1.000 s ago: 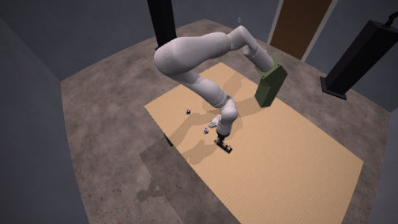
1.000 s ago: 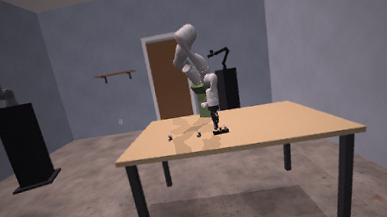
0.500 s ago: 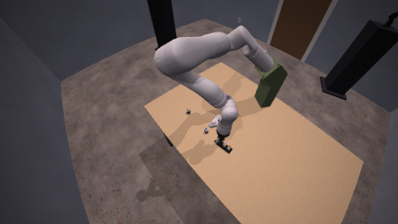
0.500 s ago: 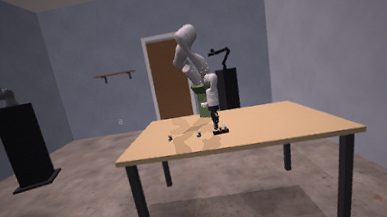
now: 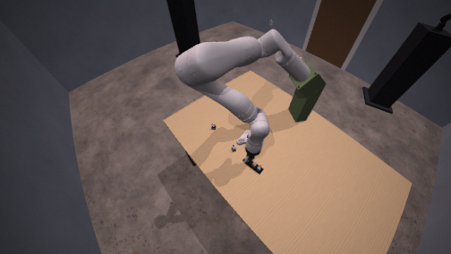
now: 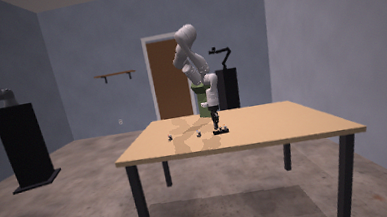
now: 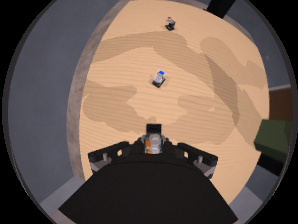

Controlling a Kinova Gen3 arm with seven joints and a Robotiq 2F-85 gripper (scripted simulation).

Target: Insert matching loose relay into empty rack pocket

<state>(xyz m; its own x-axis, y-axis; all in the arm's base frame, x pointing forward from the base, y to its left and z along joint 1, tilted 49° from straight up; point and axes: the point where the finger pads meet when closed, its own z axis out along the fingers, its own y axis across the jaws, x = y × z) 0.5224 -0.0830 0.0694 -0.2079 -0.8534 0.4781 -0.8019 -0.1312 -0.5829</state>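
My hand is 6 cm above the rack, 3 cm to the right of it and 1 cm short of it.
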